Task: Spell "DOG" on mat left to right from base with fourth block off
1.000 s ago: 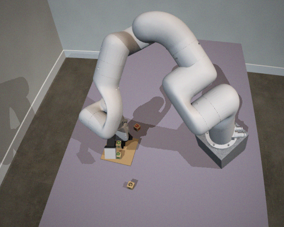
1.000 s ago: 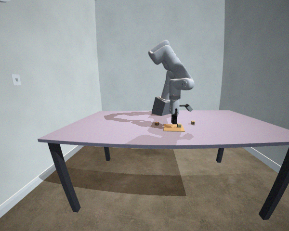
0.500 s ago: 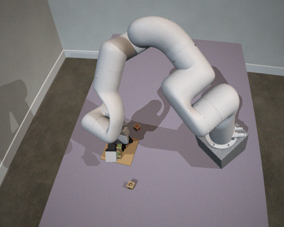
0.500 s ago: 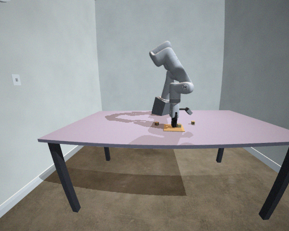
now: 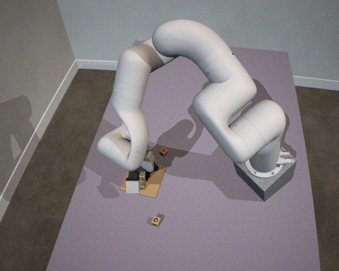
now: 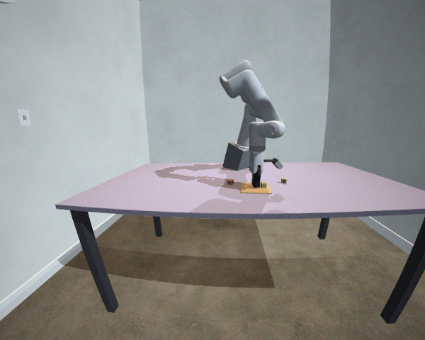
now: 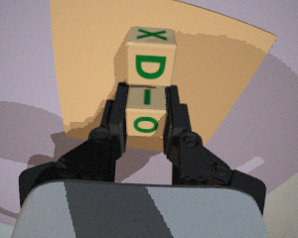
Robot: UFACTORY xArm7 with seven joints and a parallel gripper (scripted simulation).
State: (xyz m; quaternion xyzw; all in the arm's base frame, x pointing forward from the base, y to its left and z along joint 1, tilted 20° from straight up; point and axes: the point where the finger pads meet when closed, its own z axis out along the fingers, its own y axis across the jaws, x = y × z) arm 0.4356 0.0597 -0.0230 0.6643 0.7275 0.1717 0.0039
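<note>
The O block lies 1 cm below my hand. Also, from my hand: G block: 16 cm to the left, 9 cm behind, 2 cm below; mat: 3 cm below; D block: 4 cm to the left, 1 cm below.
</note>
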